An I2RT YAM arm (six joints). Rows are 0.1 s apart.
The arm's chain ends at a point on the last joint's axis. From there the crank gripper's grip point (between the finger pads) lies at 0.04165 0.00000 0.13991 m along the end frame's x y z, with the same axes.
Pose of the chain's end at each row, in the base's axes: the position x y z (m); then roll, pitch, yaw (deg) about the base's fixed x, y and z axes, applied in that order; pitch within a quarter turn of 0, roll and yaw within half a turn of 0:
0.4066, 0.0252, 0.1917, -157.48, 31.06, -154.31
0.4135, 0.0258, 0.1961, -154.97, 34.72, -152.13
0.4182, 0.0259, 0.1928, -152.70, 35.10, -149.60
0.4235, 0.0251, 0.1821, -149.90, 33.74, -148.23
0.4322, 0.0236, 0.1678, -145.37, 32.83, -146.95
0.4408, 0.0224, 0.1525, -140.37, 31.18, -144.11
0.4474, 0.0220, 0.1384, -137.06, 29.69, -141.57
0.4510, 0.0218, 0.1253, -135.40, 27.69, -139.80
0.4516, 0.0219, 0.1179, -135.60, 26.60, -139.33
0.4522, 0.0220, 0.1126, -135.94, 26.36, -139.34
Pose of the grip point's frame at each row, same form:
0.4578, -0.0097, 0.0595, -157.48, 31.06, -154.31
0.4747, -0.0088, 0.0682, -154.97, 34.72, -152.13
0.4829, -0.0105, 0.0671, -152.70, 35.10, -149.60
0.4882, -0.0174, 0.0583, -149.90, 33.74, -148.23
0.4985, -0.0281, 0.0485, -145.37, 32.83, -146.95
0.5094, -0.0381, 0.0387, -140.37, 31.18, -144.11
0.5180, -0.0436, 0.0288, -137.06, 29.69, -141.57
0.5216, -0.0472, 0.0177, -135.40, 27.69, -139.80
0.5211, -0.0474, 0.0099, -135.60, 26.60, -139.33
0.5211, -0.0470, 0.0040, -135.94, 26.36, -139.34

